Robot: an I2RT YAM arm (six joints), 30 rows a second.
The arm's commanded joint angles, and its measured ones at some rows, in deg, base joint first. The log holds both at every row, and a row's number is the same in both.
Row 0, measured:
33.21 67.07 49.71 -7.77 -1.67 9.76
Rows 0 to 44, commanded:
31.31 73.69 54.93 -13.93 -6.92 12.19
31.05 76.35 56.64 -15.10 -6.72 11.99
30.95 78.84 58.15 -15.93 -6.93 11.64
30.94 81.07 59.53 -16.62 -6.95 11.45
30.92 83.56 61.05 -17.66 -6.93 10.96
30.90 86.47 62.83 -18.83 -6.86 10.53
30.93 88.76 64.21 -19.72 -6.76 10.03
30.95 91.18 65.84 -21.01 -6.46 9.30
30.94 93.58 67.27 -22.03 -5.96 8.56
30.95 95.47 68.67 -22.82 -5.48 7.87
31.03 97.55 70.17 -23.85 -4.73 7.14
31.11 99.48 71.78 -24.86 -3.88 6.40
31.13 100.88 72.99 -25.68 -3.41 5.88
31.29 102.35 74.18 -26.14 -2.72 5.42
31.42 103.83 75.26 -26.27 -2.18 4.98
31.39 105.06 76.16 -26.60 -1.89 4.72
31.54 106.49 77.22 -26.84 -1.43 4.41
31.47 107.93 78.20 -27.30 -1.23 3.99
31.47 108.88 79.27 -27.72 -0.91 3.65
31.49 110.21 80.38 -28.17 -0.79 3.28
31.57 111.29 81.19 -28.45 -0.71 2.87
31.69 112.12 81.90 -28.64 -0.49 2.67
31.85 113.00 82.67 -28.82 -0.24 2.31
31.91 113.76 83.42 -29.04 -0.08 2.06
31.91 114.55 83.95 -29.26 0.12 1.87
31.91 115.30 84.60 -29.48 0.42 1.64
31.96 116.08 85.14 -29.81 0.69 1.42
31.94 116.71 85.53 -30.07 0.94 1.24
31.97 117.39 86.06 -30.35 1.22 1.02
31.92 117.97 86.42 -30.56 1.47 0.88
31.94 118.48 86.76 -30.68 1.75 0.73
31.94 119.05 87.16 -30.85 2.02 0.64
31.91 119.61 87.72 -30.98 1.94 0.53
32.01 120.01 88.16 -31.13 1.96 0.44
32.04 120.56 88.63 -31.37 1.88 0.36
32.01 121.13 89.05 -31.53 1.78 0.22
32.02 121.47 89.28 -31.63 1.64 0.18
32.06 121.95 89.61 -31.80 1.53 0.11
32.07 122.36 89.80 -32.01 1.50 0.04
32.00 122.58 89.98 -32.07 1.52 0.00
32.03 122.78 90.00 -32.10 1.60 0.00
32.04 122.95 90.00 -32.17 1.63 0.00
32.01 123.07 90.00 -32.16 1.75 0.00
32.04 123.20 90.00 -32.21 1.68 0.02
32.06 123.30 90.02 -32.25 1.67 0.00
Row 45, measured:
31.77 122.23 88.29 -30.87 1.10 0.80
